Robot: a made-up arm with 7 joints. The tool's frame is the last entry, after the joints. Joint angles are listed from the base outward.
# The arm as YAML. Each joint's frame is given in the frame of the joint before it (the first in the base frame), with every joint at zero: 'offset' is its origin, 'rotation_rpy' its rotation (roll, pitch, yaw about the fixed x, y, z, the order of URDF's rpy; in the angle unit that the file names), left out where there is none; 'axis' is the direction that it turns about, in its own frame. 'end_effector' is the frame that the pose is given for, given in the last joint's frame.
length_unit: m
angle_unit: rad
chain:
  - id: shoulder
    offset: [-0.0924, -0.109, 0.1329]
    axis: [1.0, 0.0, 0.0]
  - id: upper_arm
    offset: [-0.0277, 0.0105, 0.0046]
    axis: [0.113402, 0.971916, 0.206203]
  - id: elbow
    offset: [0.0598, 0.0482, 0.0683]
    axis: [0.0, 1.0, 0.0]
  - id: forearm
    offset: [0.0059, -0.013, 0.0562]
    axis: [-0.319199, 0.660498, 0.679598]
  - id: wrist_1
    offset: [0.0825, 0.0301, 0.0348]
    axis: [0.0, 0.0, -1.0]
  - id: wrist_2
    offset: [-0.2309, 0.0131, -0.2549]
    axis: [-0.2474, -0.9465, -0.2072]
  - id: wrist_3
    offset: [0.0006, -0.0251, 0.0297]
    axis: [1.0, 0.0, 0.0]
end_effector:
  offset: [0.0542, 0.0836, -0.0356]
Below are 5 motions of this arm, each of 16 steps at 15 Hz.
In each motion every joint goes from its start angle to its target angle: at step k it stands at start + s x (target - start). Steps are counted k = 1, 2, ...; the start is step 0. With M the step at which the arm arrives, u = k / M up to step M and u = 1 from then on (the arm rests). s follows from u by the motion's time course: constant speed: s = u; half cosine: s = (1 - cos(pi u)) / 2; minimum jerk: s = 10 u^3 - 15 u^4 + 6 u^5.
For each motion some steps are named. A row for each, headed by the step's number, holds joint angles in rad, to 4 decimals.
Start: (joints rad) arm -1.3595 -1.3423 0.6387 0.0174 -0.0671 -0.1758 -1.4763
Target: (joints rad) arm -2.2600 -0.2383 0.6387 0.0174 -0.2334 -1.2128 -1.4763
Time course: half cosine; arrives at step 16
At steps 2, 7, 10, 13, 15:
2: -1.3938 -1.3003 0.6387 0.0174 -0.0734 -0.2153 -1.4763
7: -1.7219 -0.8980 0.6387 0.0174 -0.1340 -0.5931 -1.4763
10: -1.9821 -0.5791 0.6387 0.0174 -0.1821 -0.8927 -1.4763
13: -2.1841 -0.3313 0.6387 0.0174 -0.2194 -1.1254 -1.4763
15: -2.2513 -0.2489 0.6387 0.0174 -0.2318 -1.2028 -1.4763

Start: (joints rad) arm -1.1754 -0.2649 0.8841 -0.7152 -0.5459 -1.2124 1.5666
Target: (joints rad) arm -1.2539 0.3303 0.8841 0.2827 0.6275 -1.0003 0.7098
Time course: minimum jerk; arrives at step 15
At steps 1, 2, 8, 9, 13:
1: -1.1756 -0.2633 0.8841 -0.7125 -0.5428 -1.2118 1.5643
2: -1.1769 -0.2535 0.8841 -0.6960 -0.5234 -1.2083 1.5501
8: -1.2195 0.0698 0.8841 -0.1541 0.1139 -1.0931 1.0848
9: -1.2290 0.1414 0.8841 -0.0341 0.2550 -1.0676 0.9818
13: -1.2524 0.3189 0.8841 0.2635 0.6050 -1.0044 0.7263

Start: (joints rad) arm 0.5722 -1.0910 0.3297 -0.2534 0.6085 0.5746 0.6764
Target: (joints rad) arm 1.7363 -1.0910 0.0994 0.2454 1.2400 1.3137 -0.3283
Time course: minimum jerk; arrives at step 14
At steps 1, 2, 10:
1: 0.5760 -1.0910 0.3289 -0.2518 0.6106 0.5770 0.6731
2: 0.5993 -1.0910 0.3243 -0.2418 0.6232 0.5918 0.6530
10: 1.5679 -1.0910 0.1327 0.1732 1.1486 1.2068 -0.1829

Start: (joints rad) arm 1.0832 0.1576 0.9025 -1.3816 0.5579 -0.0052 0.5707
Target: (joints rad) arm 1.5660 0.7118 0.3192 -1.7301 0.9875 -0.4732 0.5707
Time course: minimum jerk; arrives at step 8
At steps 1, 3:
1: 1.0910 0.1665 0.8931 -1.3872 0.5648 -0.0127 0.5707
3: 1.2161 0.3101 0.7420 -1.4775 0.6761 -0.1340 0.5707

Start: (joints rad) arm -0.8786 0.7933 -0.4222 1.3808 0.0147 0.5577 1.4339
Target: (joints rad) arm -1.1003 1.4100 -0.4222 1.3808 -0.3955 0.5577 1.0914
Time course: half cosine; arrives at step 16
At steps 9, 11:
9: -1.0111 1.1618 -0.4222 1.3808 -0.2304 0.5577 1.2292
11: -1.0510 1.2730 -0.4222 1.3808 -0.3043 0.5577 1.1675

